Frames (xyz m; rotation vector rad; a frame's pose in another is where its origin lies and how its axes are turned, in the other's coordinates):
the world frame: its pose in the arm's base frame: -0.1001 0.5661 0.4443 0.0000 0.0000 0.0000
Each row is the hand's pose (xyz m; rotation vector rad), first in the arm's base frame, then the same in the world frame.
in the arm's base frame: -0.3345 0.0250 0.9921 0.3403 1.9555 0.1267
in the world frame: -0.2344 -0.5411 0.5478 0.3403 1.9555 0.1267
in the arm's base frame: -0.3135 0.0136 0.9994 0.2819 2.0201 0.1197
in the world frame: -0.2134 -0.5525 0.5551 0.2819 2.0201 0.1197
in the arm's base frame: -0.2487 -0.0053 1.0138 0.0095 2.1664 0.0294
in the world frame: -0.1486 -0.5714 0.5695 0.0095 2.1664 0.0294
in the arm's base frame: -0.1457 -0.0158 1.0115 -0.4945 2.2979 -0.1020
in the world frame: -0.0456 -0.5819 0.5672 -0.4945 2.2979 -0.1020
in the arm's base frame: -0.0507 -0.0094 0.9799 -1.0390 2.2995 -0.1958
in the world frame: 0.0494 -0.5755 0.5356 -1.0390 2.2995 -0.1958
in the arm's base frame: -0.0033 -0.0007 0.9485 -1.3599 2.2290 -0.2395
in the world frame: 0.0968 -0.5668 0.5042 -1.3599 2.2290 -0.2395
